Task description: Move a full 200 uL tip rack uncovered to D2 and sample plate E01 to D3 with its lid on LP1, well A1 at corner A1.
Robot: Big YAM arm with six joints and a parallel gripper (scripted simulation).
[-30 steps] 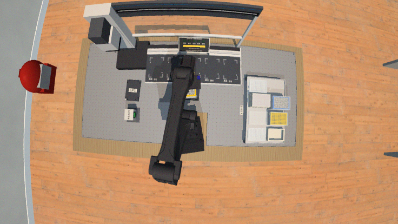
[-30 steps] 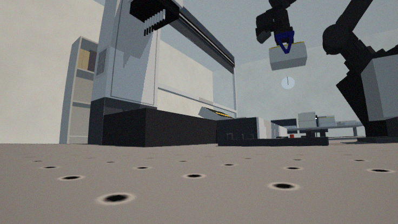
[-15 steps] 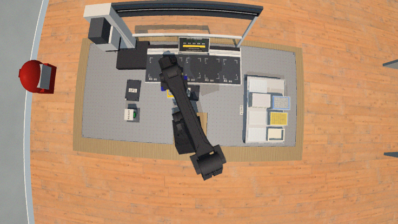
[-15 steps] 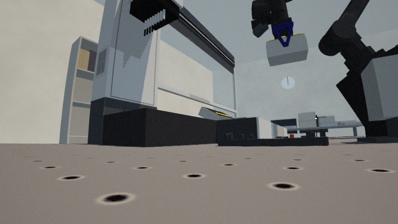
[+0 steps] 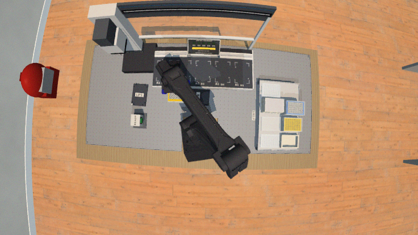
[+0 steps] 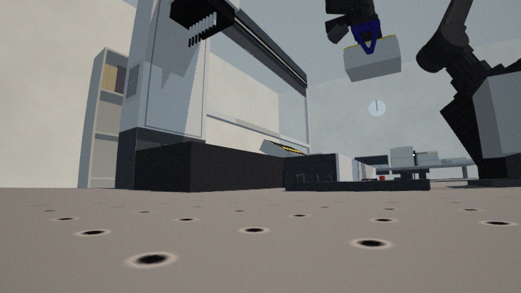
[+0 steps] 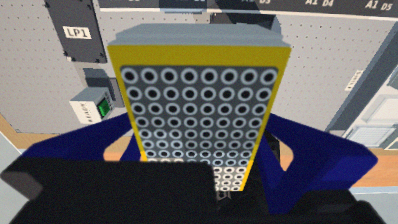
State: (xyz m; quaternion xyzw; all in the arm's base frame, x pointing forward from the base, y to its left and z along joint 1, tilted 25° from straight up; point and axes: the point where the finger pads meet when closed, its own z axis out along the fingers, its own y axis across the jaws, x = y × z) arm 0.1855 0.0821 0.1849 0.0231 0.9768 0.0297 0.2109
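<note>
Right now my hand is 10 mm to the left of the yellow tip rack, 10 mm below it and 10 mm past it. From my hand the other things lie so: regrip nest RG: 310 mm below, 100 mm to the right; ready key: 250 mm to the left, 240 mm below, 150 mm behind; lid park LP1: 310 mm below, 290 mm to the left, 30 mm ahead.
</note>
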